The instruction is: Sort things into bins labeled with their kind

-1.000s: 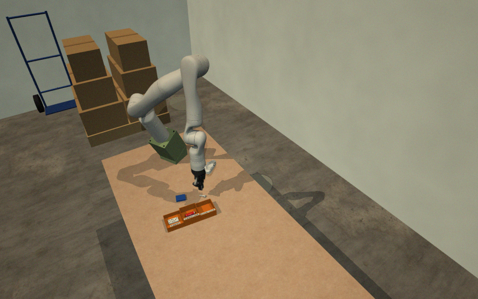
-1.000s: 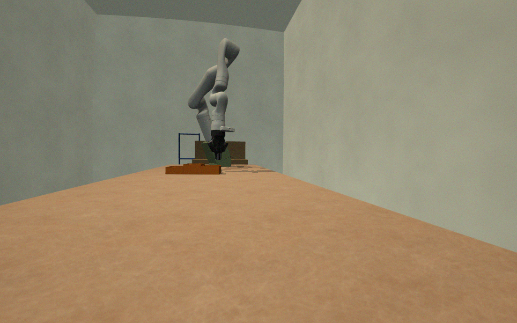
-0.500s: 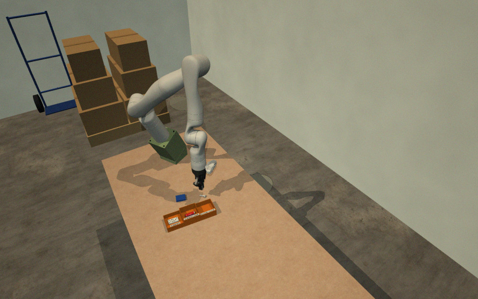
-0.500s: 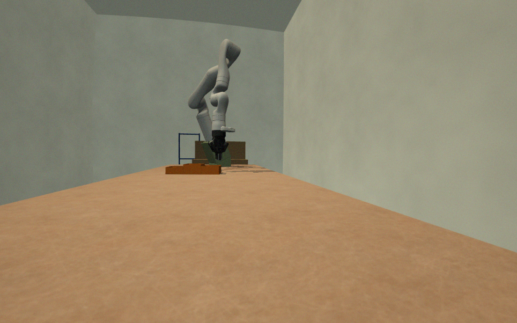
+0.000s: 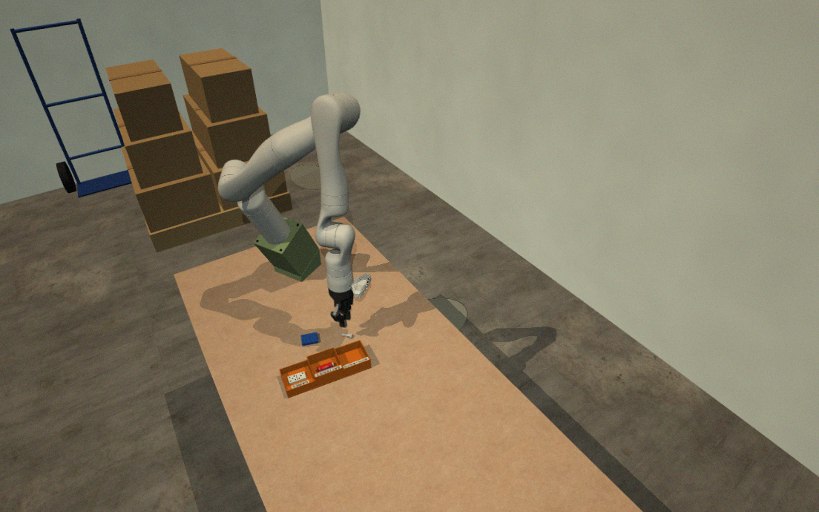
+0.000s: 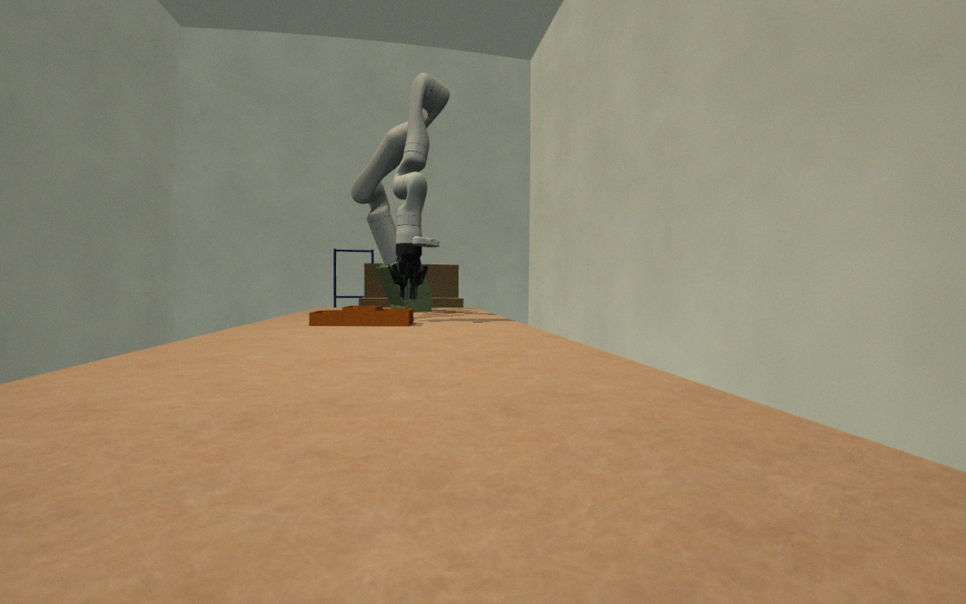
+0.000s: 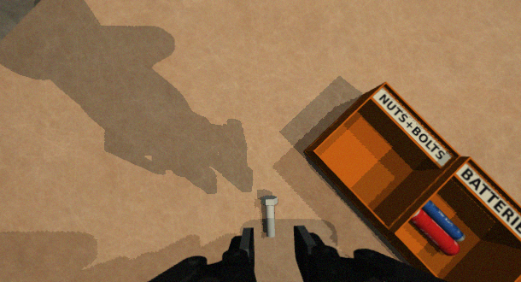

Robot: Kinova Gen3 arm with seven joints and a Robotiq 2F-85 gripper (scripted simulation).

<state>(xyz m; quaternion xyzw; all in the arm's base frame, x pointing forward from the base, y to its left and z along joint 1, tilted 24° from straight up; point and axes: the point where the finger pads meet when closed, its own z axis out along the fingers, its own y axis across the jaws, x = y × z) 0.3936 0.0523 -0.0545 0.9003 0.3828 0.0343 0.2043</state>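
My gripper is now 70 mm above the grey bolt and 10 mm short of it. From my hand the other things lie so: joined orange bins: 110 mm to the right, 100 mm ahead, 60 mm below; then red battery: 110 mm to the right, 90 mm ahead, 70 mm below; then blue block: 110 mm to the right, 80 mm below, 50 mm behind.
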